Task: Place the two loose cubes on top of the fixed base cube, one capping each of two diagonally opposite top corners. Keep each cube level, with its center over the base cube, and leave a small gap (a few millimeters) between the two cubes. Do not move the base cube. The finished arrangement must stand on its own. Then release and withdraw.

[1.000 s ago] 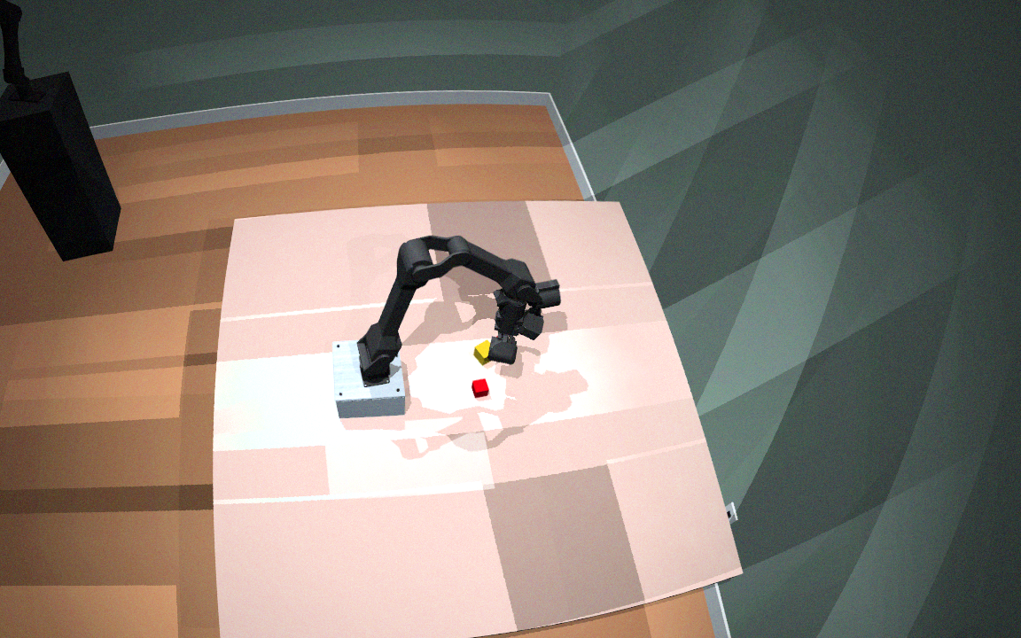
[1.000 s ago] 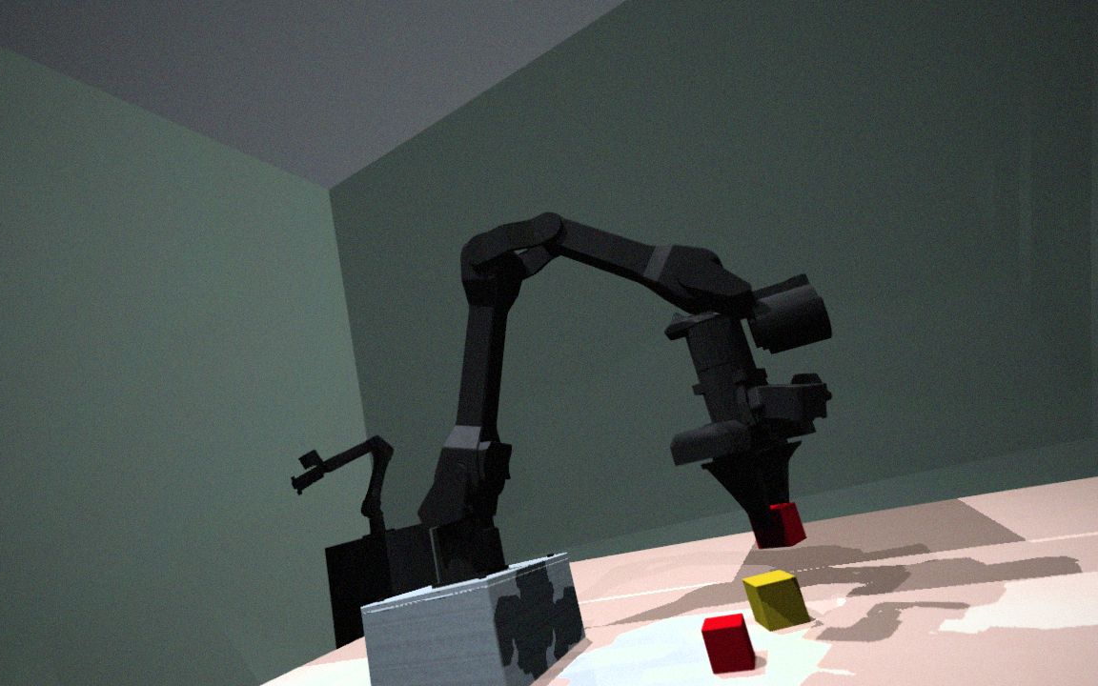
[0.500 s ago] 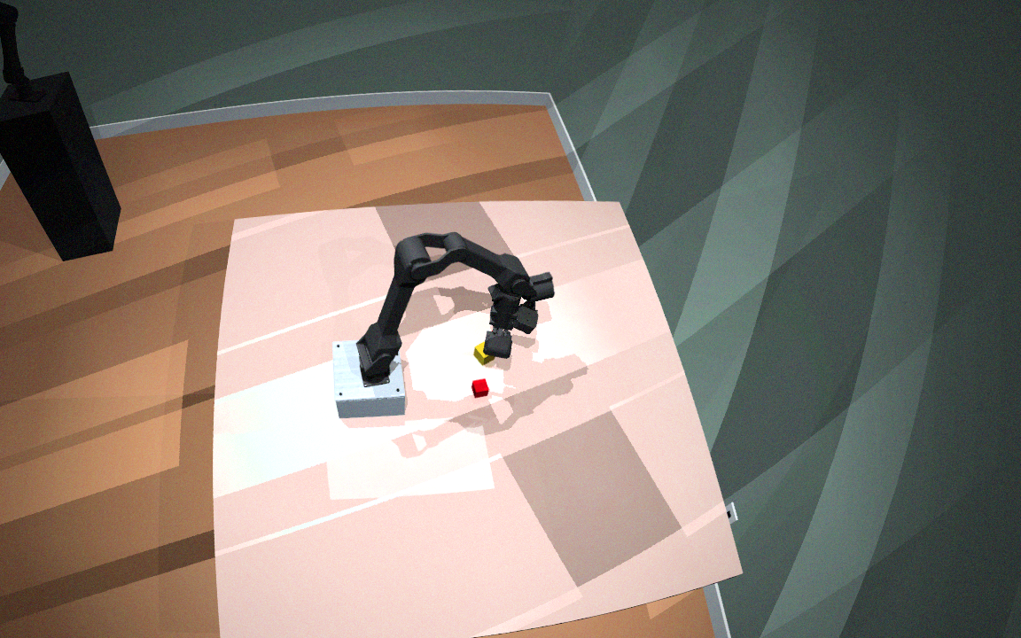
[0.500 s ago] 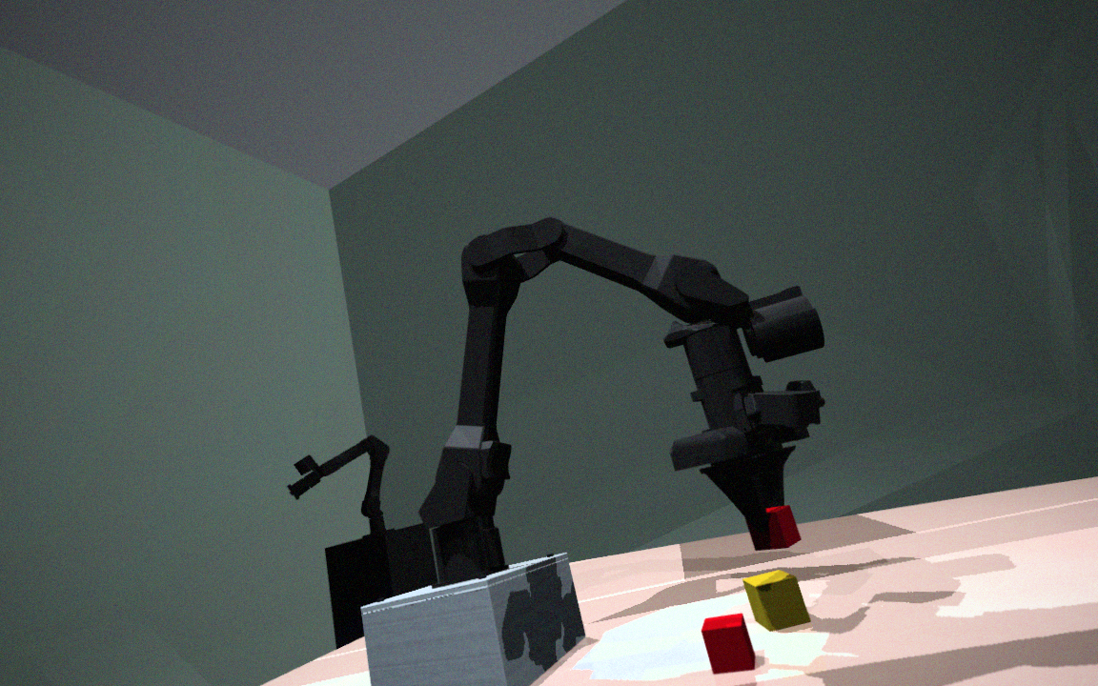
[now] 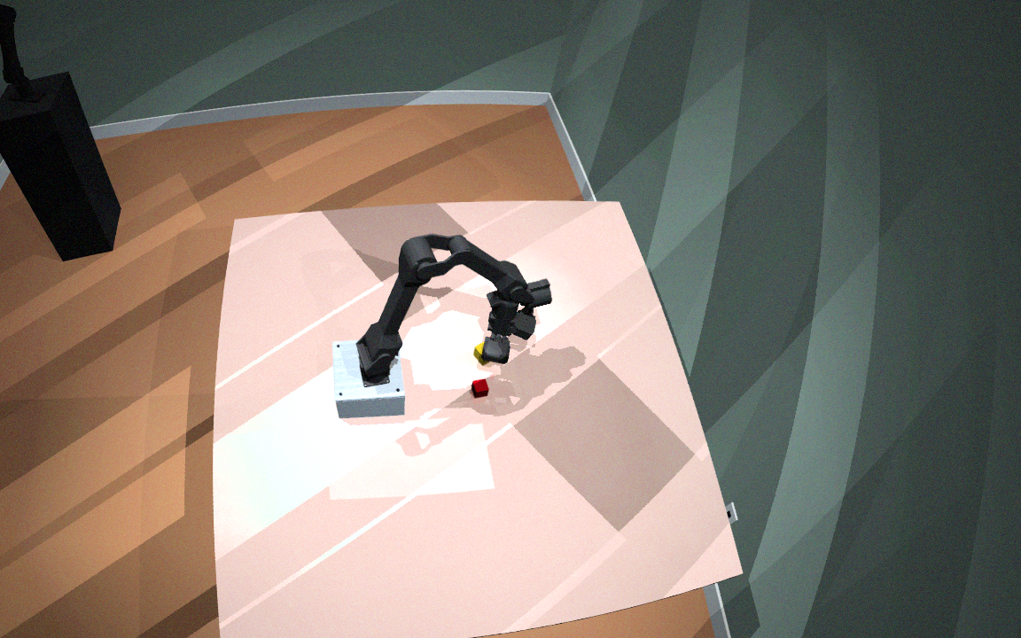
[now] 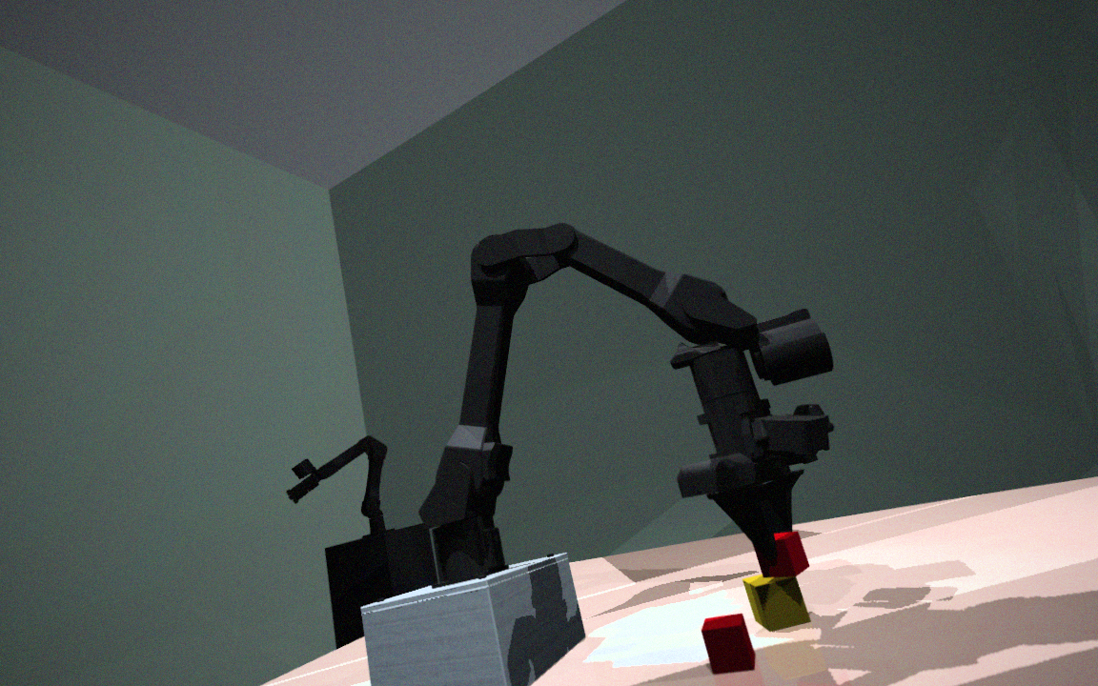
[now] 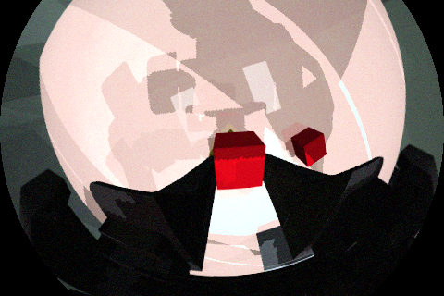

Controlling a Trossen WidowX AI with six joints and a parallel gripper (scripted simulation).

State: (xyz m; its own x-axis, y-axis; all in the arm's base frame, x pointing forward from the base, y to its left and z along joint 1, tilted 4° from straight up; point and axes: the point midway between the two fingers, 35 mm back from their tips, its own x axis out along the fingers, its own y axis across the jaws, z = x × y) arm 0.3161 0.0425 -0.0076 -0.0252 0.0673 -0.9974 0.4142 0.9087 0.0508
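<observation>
The red cube lies right at my gripper tip. From my gripper tip the other things lie so: yellow cube (40 mm below, 20 mm behind, 10 mm to the left).
</observation>
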